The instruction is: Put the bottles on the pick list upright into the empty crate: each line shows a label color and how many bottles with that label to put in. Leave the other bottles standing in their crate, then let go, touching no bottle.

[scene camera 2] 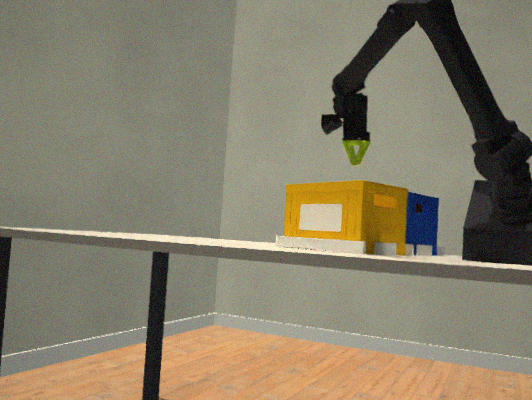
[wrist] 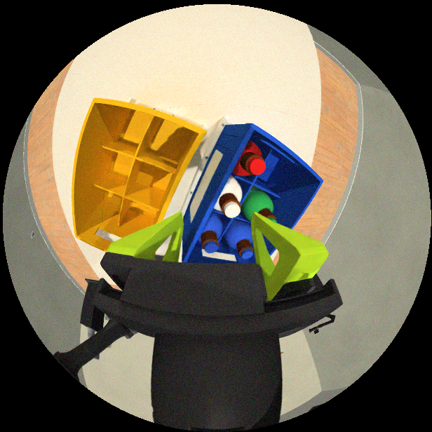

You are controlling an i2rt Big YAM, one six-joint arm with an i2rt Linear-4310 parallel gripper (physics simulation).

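Pixels of known places: gripper, fingertip midpoint: [scene camera 2: 355, 165]; arm's base at its link origin: [scene camera 2: 515, 204].
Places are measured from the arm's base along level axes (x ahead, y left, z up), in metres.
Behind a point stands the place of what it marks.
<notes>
My gripper [scene camera 2: 356, 163] @(x 0.414, y -0.219, z 0.120 m) [wrist: 216, 217] is part-way open and empty, above the crates. In the wrist view its lime fingertips lie across the near part of the blue crate [scene camera 2: 425, 225] @(x 0.207, y -0.258, z -0.050 m) [wrist: 235, 134]. That crate holds a red bottle [wrist: 256, 165], a white bottle [wrist: 230, 199], a green bottle [wrist: 257, 201] and two blue bottles, one [wrist: 212, 235] at left and one [wrist: 240, 236] at right near the right finger. All stand upright in their compartments. The yellow crate [scene camera 2: 385, 225] @(x 0.296, y -0.005, z -0.064 m) [wrist: 86, 165] is empty, with six compartments. The pick list does not show.
Both crates stand side by side on the pale table [scene camera 2: 200, 241] @(x 0.798, y 0.012, z -0.137 m) [wrist: 225, 60], blue one to the right in both views. A white strip [scene camera 2: 320, 244] @(x 0.452, y 0.028, z -0.122 m) lies along the yellow crate's base. The arm's base [scene camera 2: 495, 242] @(x 0.046, y 0.050, z -0.092 m) stands right of the crates in the scene view.
</notes>
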